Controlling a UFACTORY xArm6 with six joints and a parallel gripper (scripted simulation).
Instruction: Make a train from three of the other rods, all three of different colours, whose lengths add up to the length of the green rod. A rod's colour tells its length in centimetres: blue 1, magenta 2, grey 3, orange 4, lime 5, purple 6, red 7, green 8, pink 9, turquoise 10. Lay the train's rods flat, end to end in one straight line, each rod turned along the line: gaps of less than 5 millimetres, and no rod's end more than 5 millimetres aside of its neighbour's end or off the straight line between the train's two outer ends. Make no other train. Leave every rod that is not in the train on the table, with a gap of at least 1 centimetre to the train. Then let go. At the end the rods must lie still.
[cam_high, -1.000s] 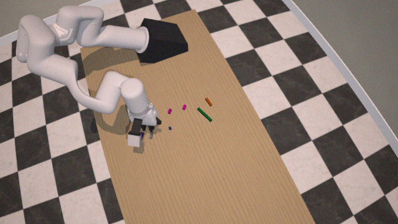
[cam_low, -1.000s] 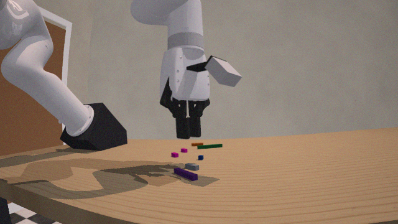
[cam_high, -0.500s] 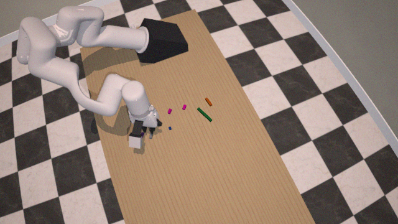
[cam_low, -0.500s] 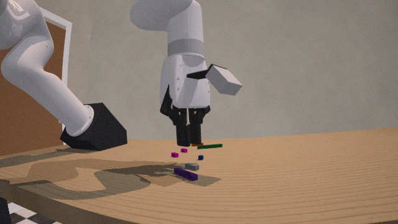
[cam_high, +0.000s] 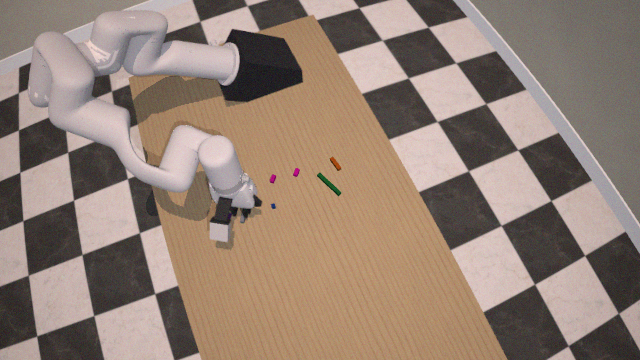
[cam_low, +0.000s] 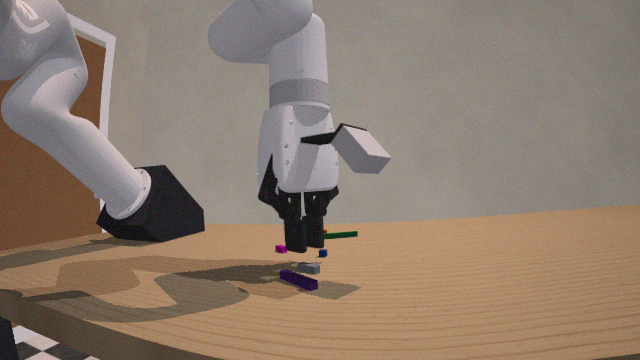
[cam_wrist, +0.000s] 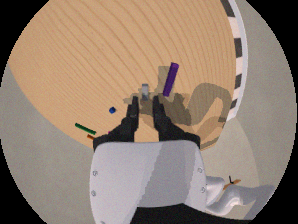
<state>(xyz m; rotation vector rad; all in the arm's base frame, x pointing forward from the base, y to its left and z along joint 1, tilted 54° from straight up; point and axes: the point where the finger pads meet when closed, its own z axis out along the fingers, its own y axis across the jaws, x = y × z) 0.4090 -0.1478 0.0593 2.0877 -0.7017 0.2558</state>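
Now: hand 4 cm above the grey rod. Round my hand: purple rod 5 cm to the right, 4 cm below; blue rod 1 cm ahead, 8 cm to the left, 4 cm below; green rod 2 cm ahead, 24 cm to the left, 4 cm below.
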